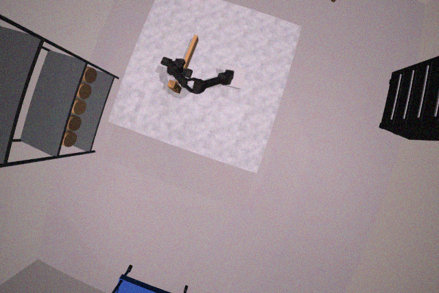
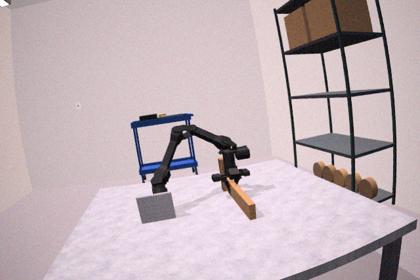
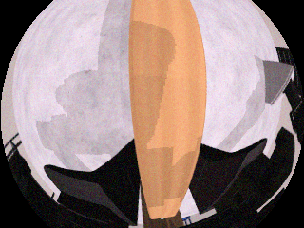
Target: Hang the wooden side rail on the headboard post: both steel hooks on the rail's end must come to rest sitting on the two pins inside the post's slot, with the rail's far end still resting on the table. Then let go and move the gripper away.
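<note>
Right now my gripper tip is 12 cm to the right of the headboard post, 6 cm below it and 2 cm short of it.
</note>
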